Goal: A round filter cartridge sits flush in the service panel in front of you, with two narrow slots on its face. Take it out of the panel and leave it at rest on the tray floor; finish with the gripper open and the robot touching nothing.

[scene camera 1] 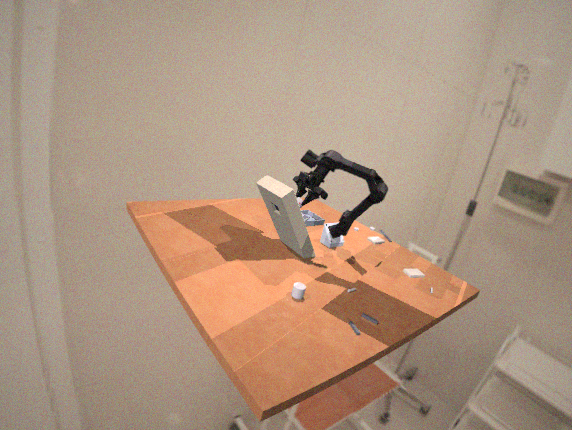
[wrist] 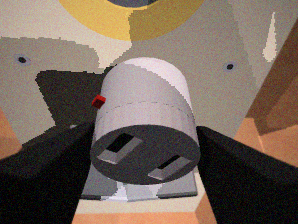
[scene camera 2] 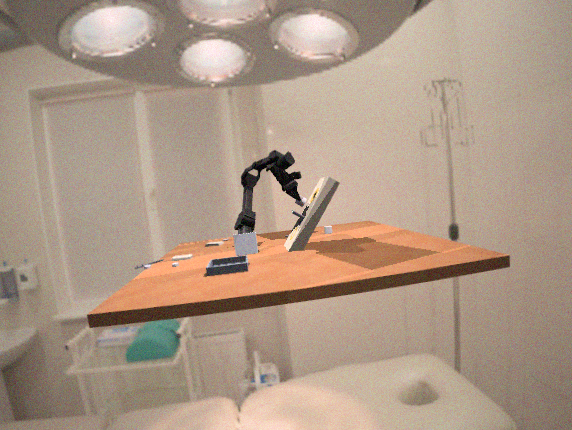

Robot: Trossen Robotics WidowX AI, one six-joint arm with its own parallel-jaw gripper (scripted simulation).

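There's a service panel here, and on that panel (wrist: 61, 61) and (scene camera 2: 307, 205) are the same spot.
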